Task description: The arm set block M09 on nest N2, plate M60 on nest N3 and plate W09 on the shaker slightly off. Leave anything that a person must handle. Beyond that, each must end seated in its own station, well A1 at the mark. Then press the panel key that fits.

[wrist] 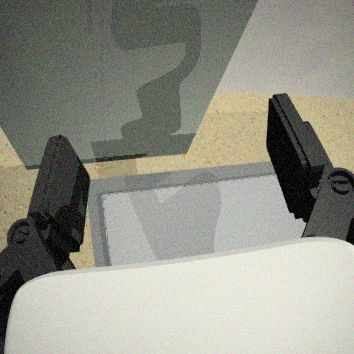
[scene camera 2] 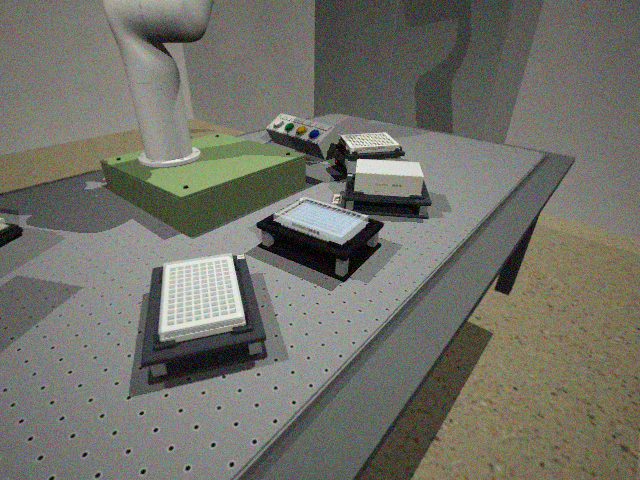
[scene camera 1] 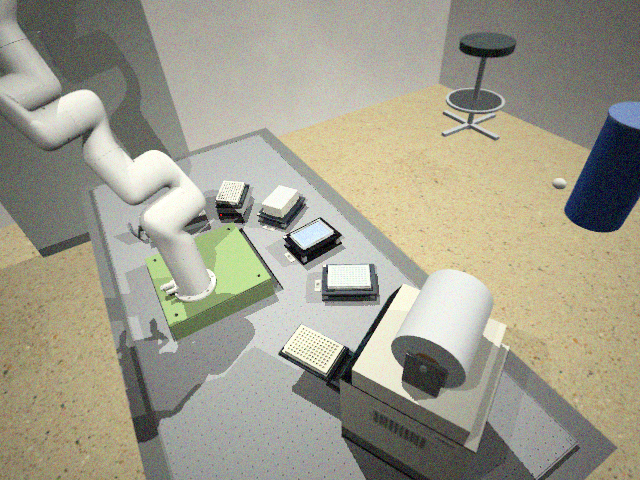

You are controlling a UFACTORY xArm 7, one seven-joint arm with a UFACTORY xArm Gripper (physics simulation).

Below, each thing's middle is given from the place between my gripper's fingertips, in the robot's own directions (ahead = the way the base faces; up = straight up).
Labels:
The blue-tinted plate (scene camera 2: pixel 324 221) is 62 cm ahead of my hand, 52 cm to the right of it and 81 cm below it. The rest, counted from my hand: cream plate (scene camera 1: pixel 316 351) (43 cm ahead, 94 cm to the right, 77 cm below).

